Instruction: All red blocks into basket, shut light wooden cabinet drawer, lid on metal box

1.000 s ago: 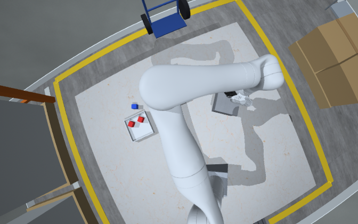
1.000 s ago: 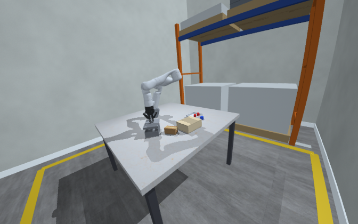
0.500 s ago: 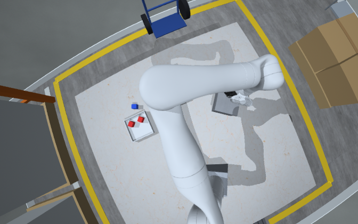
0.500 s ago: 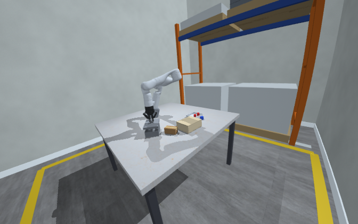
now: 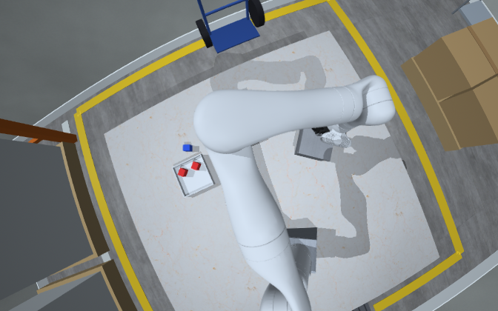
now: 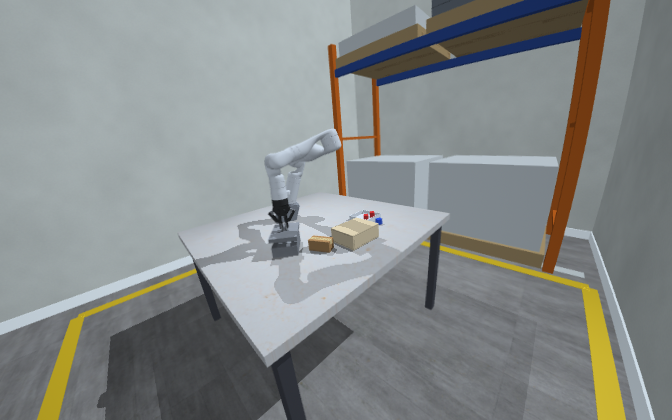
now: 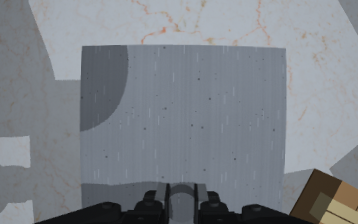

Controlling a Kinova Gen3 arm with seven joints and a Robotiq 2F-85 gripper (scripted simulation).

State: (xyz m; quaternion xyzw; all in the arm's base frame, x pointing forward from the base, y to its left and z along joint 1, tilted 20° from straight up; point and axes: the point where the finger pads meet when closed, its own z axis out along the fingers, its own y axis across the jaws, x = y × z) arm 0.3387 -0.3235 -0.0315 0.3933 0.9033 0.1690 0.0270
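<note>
My gripper is now 30 mm above the lid. The rest, counted from my hand: light wooden cabinet: 250 mm to the left, 240 mm ahead, 80 mm below; then cardboard box: 160 mm ahead, 80 mm to the left, 80 mm below; then drawer: 250 mm to the left, 230 mm ahead, 80 mm below.
</note>
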